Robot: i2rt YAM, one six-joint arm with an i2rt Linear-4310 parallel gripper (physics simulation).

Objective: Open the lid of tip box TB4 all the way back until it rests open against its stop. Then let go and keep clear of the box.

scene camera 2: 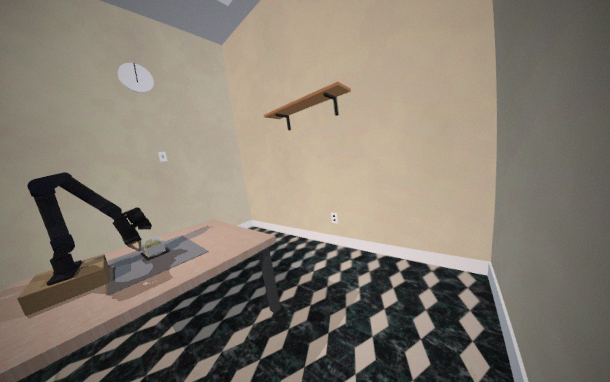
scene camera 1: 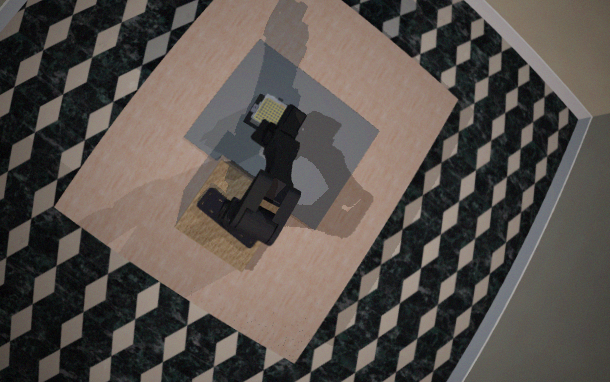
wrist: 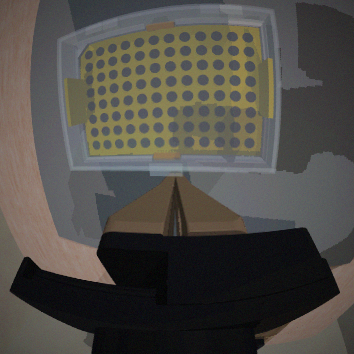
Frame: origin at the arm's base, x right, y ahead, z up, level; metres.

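Seen in the pictures: gripper, fingertip midpoint: (scene camera 2: 140,250) (wrist: 174,177); arm's base at its link origin: (scene camera 2: 66,272).
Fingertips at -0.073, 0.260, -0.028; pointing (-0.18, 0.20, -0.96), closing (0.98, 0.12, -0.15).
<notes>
Offsets run from my fingertips to a thing's middle, as dx, dy, dz. "spot": to the spot under its first point. Level surfaces: height alone.
The tip box {-0.012, +0.059, -0.007} (scene camera 1: 270,110) (scene camera 2: 154,247) (wrist: 170,90) has a yellow rack with rows of round holes. No TB4 label is readable. A clear lid {spot: +0.050, +0.045, +0.032} (wrist: 276,135) lies over the rack and looks closed, with a small front tab {spot: -0.005, +0.017, +0.032} (wrist: 160,170) on the side towards the gripper. My gripper (scene camera 2: 139,248) (wrist: 174,177) is shut and empty. Its brown fingertips are together right at the tab, close beside the box's front edge; whether they touch it I cannot tell. In scene camera 1 the arm hides the fingertips.
The box stands in a black holder {spot: -0.071, +0.009, -0.038} (scene camera 1: 248,119) (scene camera 2: 161,256) on a grey mat {dz -0.045} (scene camera 1: 357,131) (scene camera 2: 194,250). The mat lies on a pinkish wooden table {dz -0.049} (scene camera 1: 400,90) (scene camera 2: 235,240). The arm's base stands on a wooden block (scene camera 1: 220,252) (scene camera 2: 90,287) beside the mat. Arm shadows cross the mat.
</notes>
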